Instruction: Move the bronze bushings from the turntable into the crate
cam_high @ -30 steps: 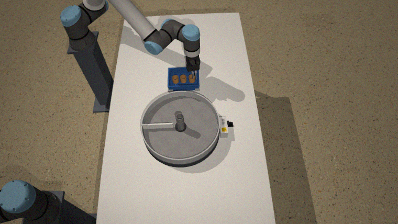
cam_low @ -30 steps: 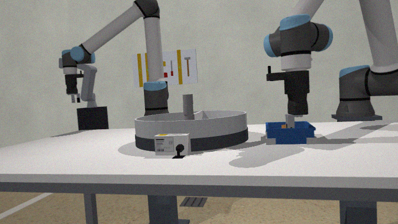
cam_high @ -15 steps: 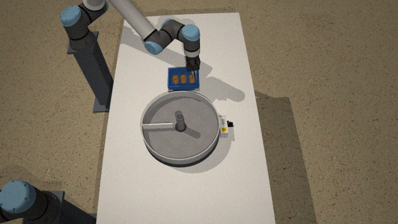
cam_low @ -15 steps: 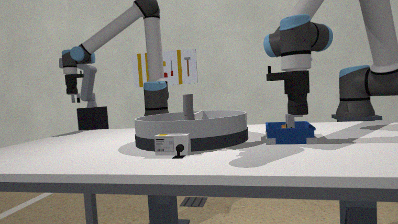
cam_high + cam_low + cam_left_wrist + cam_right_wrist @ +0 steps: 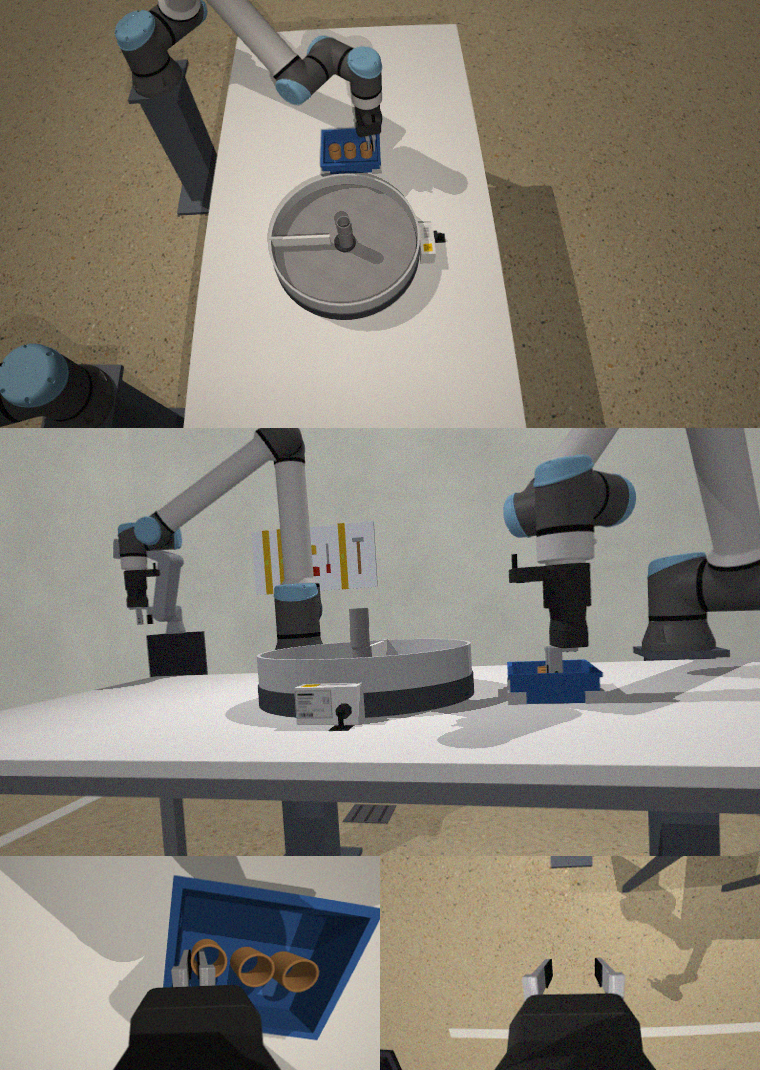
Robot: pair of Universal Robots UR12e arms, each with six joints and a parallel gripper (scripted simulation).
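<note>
Now: left hand 60 mm past the blue crate and 20 mm above it.
</note>
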